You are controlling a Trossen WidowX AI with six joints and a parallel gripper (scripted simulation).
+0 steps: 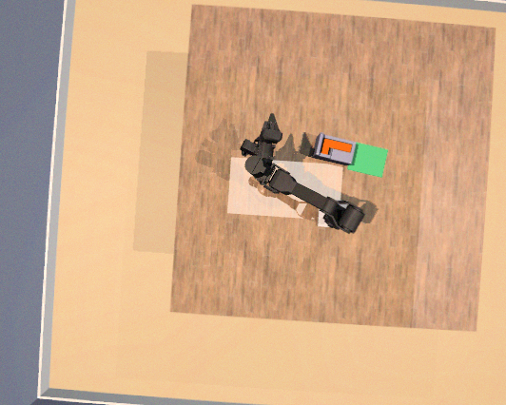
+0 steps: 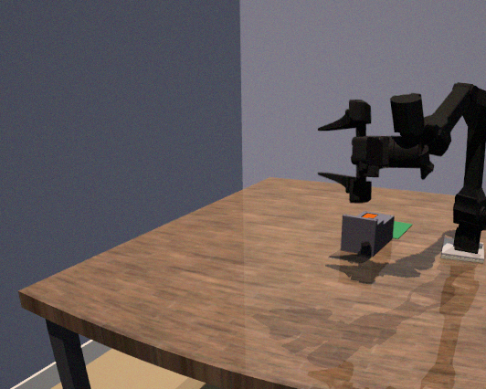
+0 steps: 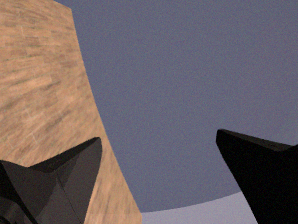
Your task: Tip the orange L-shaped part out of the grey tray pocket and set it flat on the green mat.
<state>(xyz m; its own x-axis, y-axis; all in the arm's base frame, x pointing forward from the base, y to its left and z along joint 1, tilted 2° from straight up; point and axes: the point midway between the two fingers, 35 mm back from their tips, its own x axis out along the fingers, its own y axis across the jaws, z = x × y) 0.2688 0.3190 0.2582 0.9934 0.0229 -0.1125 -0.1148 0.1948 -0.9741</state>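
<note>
The orange L-shaped part lies 270 mm to the right of my gripper tip, 220 mm below it and 30 mm behind it. From my gripper tip the other things lie so: green mat: 440 mm to the right, 290 mm below, 40 mm behind.
</note>
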